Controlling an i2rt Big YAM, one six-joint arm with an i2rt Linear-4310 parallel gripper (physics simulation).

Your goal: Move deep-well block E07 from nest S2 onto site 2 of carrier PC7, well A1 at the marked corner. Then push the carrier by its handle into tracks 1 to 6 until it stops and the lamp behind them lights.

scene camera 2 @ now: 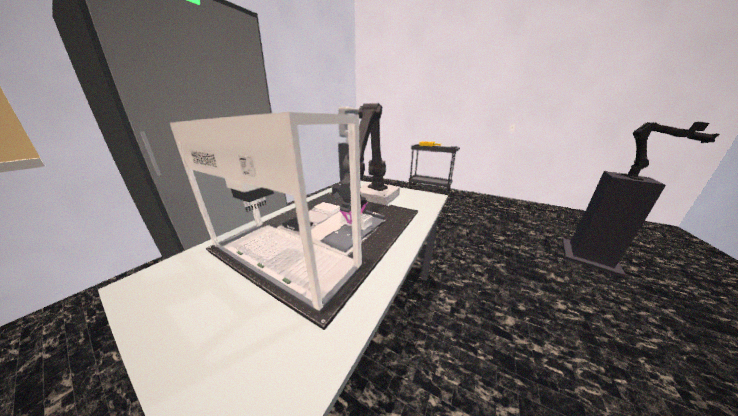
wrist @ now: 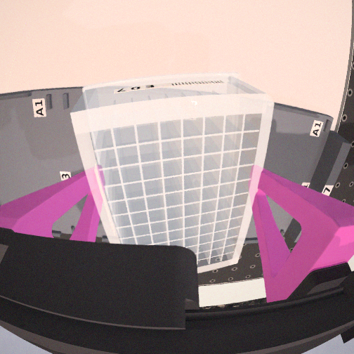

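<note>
The clear deep-well block E07 (wrist: 180, 170) is between the magenta fingers of my gripper (wrist: 176, 173) (scene camera 2: 353, 212), which is shut on its two sides. Its label faces the top of the wrist view. The dark grey carrier (wrist: 30, 135) (scene camera 2: 342, 236) shows behind the block on both sides, with an A1 mark at left and at right, a 3 at left and a 7 at right. The block hides the carrier's middle, and whether it touches there I cannot tell. In the scene view the gripper is low over the carrier, and the block is too small to make out surely.
A white open-framed machine (scene camera 2: 235, 147) stands over a pale ribbed deck (scene camera 2: 289, 255) with several small green marks along its near edge. A black pipetting head (scene camera 2: 251, 194) hangs inside. A frame post (scene camera 2: 355, 196) stands before the arm. A dark perforated board (scene camera 2: 395, 219) lies beneath.
</note>
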